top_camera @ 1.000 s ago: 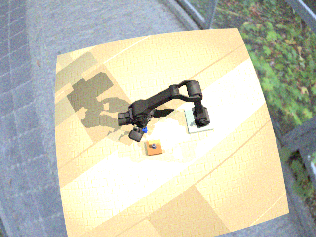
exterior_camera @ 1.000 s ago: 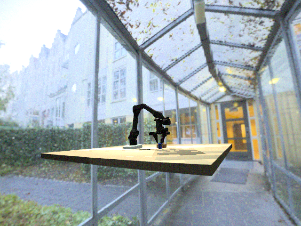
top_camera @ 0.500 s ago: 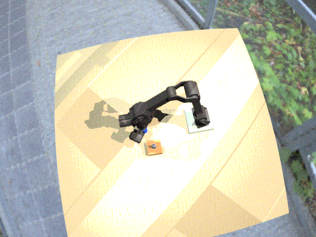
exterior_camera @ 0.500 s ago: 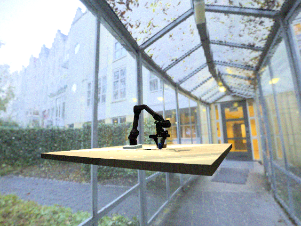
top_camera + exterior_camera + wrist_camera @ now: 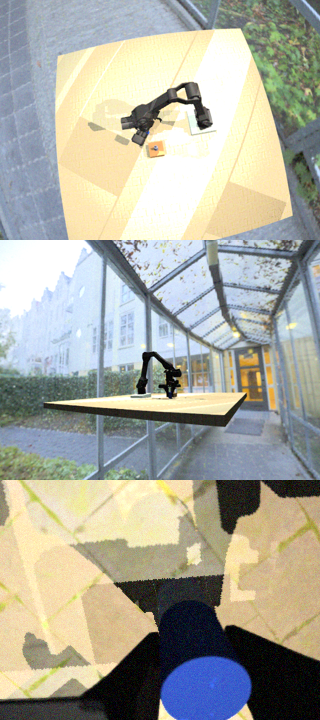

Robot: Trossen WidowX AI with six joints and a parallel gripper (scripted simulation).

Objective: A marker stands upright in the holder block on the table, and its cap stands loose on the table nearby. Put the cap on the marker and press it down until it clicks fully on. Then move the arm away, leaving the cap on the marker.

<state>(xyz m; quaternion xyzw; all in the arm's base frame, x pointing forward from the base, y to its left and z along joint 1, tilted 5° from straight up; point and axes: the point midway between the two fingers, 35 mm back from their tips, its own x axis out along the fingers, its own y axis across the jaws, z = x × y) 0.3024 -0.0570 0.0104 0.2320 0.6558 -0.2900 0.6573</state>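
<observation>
The holder block lies 20 mm behind my gripper tip and 110 mm to the left of it. The rest, counted from my gripper tip: blue cap (10 mm above).
</observation>
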